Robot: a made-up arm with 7 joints.
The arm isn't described. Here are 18 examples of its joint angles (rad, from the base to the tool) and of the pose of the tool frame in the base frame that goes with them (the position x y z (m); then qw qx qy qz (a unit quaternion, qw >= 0)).
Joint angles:
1: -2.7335 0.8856 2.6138 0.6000 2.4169 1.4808 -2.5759
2: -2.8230 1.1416 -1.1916 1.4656 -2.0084 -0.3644 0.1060
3: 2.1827 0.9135 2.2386 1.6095 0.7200 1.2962 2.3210
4: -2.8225 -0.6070 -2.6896 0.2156 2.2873 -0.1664 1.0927
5: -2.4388 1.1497 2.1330 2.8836 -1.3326 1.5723 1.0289
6: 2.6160 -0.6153 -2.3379 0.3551 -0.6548 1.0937 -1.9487
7: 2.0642 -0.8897 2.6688 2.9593 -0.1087 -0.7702 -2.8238
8: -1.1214 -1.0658 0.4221 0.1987 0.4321 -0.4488 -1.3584
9: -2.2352 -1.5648 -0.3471 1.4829 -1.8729 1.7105 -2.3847
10: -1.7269 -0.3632 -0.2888 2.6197 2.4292 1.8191 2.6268
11: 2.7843 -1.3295 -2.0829 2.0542 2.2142 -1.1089 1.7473
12: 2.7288 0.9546 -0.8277 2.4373 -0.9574 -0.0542 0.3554
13: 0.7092 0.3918 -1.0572 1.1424 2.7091 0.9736 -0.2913
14: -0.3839 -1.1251 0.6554 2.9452 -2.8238 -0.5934 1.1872
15: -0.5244 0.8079 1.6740 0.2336 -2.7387 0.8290 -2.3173
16: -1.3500 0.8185 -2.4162 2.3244 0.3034 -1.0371 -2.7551
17: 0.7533 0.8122 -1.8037 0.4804 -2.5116 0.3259 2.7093
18: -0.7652 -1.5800 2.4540 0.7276 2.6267 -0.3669 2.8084
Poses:
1: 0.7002 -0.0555 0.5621 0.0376 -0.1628 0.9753 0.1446
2: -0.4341 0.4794 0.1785 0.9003 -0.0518 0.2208 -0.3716
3: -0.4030 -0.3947 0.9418 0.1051 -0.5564 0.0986 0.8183
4: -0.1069 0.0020 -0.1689 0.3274 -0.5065 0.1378 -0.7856
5: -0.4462 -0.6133 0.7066 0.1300 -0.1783 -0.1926 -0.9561
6: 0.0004 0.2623 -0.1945 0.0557 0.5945 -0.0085 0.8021
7: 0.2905 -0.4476 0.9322 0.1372 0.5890 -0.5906 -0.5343
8: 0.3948 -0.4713 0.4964 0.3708 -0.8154 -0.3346 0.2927
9: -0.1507 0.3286 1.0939 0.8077 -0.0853 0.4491 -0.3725
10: 0.0367 0.1188 1.2413 0.5533 0.4049 -0.0550 -0.7259
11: 0.6467 0.1666 0.2266 0.3877 0.1007 -0.4212 0.8137
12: -0.6129 0.5089 0.6185 0.3067 -0.4310 0.7665 -0.3642
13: 0.6655 -0.2210 0.2023 0.4803 0.3779 -0.3577 -0.7061
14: -0.5534 0.3358 0.8250 0.6598 0.6193 0.4059 -0.1281
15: -0.1711 0.5008 -0.0149 0.9231 0.2245 -0.2243 -0.2171
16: -0.0642 -0.3727 1.0188 0.0548 -0.2417 -0.8391 -0.4843
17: -0.0569 -0.5321 0.1534 0.5287 -0.8156 -0.1925 -0.1352
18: 0.5643 0.0858 0.0860 0.1166 0.3983 -0.0262 -0.9095
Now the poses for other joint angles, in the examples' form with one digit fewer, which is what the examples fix.
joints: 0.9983 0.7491 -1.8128 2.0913 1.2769 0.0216 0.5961
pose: 0.578 -0.024 0.943 0.276 -0.039 -0.832 -0.480
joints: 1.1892 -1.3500 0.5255 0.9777 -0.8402 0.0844 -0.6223
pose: -0.270 0.422 0.968 0.439 0.172 0.845 -0.251
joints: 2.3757 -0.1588 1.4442 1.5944 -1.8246 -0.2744 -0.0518
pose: -0.509 -0.507 0.658 0.645 -0.664 0.256 0.279
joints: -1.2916 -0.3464 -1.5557 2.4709 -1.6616 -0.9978 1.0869
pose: -0.309 0.075 1.061 0.171 -0.976 -0.005 0.137
